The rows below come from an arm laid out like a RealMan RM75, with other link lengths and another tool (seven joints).
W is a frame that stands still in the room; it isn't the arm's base.
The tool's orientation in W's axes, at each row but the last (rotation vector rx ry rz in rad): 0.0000, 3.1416, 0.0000; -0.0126, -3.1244, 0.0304; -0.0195, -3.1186, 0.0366; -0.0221, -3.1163, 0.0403; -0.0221, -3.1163, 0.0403; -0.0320, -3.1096, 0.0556; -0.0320, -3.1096, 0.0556; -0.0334, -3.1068, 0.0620; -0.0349, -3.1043, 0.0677; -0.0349, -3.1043, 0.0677; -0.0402, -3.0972, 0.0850; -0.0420, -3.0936, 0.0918; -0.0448, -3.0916, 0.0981
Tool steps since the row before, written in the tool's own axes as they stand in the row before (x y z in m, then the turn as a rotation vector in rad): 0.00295, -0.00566, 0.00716, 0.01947, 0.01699, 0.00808; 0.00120, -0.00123, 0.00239, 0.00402, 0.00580, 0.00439; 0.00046, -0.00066, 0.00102, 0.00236, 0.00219, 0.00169; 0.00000, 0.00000, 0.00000, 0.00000, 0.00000, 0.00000; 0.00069, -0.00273, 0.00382, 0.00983, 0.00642, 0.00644; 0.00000, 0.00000, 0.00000, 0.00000, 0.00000, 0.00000; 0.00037, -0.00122, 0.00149, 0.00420, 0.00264, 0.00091; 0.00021, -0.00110, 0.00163, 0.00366, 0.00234, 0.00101; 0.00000, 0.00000, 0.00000, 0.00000, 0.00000, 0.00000; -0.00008, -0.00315, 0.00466, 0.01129, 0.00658, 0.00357; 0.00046, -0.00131, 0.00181, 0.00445, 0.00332, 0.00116; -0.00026, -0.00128, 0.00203, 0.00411, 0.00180, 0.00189; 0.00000, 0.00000, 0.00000, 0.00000, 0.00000, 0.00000
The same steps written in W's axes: -0.00295, -0.00566, -0.00716, -0.01947, 0.01699, -0.00808; -0.00125, -0.00127, -0.00234, -0.00405, 0.00575, -0.00443; -0.00049, -0.00068, -0.00099, -0.00237, 0.00218, -0.00169; 0.00000, 0.00000, 0.00000, 0.00000, 0.00000, 0.00000; -0.00082, -0.00282, -0.00373, -0.00990, 0.00639, -0.00636; 0.00000, 0.00000, 0.00000, 0.00000, 0.00000, 0.00000; -0.00044, -0.00126, -0.00143, -0.00417, 0.00269, -0.00087; -0.00029, -0.00116, -0.00158, -0.00364, 0.00238, -0.00098; 0.00000, 0.00000, 0.00000, 0.00000, 0.00000, 0.00000; -0.00016, -0.00335, -0.00452, -0.01127, 0.00668, -0.00345; -0.00057, -0.00139, -0.00171, -0.00441, 0.00337, -0.00115; 0.00013, -0.00140, -0.00196, -0.00415, 0.00180, -0.00181; 0.00000, 0.00000, 0.00000, 0.00000, 0.00000, 0.00000
